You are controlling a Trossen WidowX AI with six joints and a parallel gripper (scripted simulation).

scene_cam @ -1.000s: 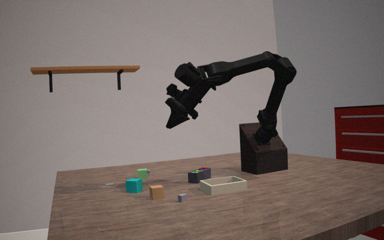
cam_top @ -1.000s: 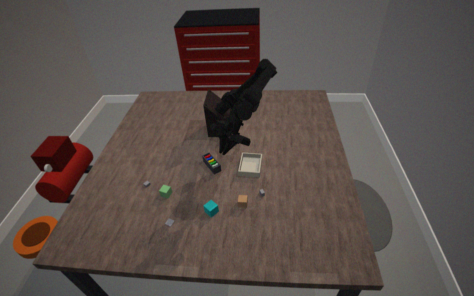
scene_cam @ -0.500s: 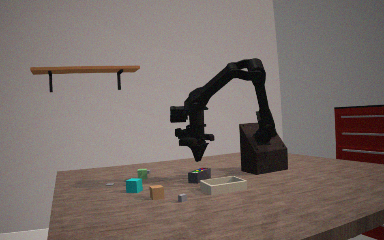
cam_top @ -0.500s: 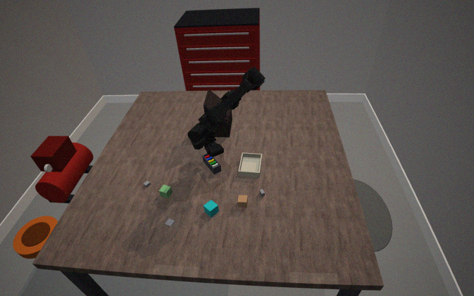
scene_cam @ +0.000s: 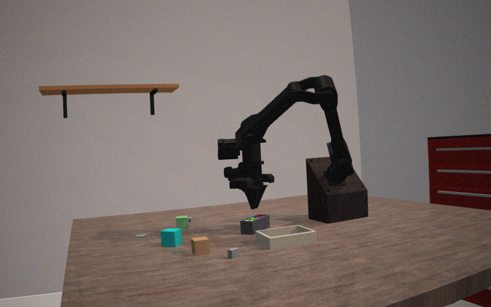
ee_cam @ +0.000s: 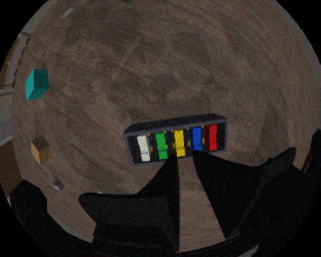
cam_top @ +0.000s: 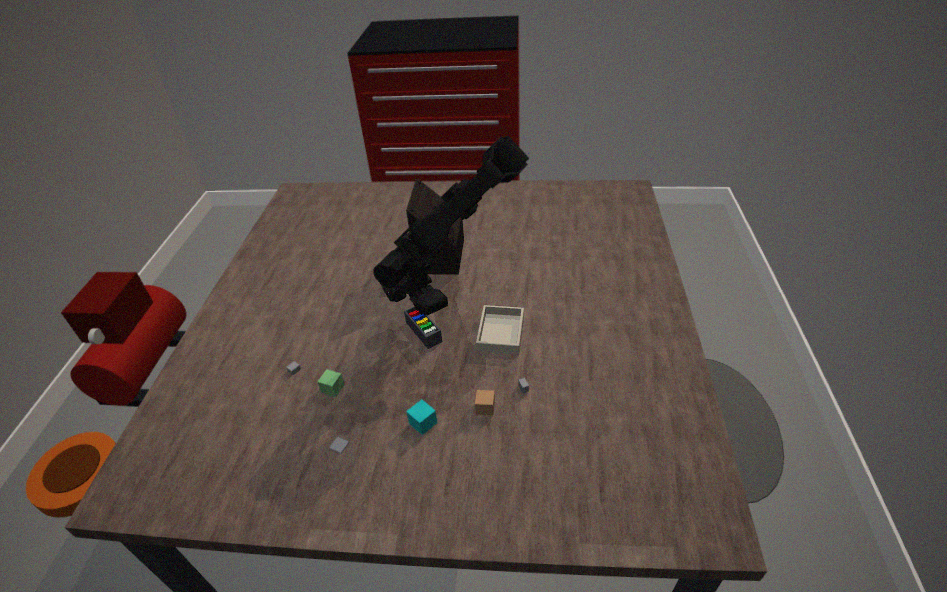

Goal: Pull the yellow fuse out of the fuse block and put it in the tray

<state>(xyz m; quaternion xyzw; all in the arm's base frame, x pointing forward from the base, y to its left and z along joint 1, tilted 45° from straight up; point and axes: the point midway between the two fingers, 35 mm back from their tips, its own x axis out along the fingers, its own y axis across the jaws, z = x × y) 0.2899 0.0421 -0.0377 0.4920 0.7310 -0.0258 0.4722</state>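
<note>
Now: gripper tip 4 cm above the yellow fuse. The rest, counted from my gripper tip: green cube 20 cm ahead, 17 cm to the right, 5 cm below; tray 1 cm behind, 19 cm to the left, 7 cm below; teal cube 27 cm ahead, 6 cm to the left, 5 cm below.
</note>
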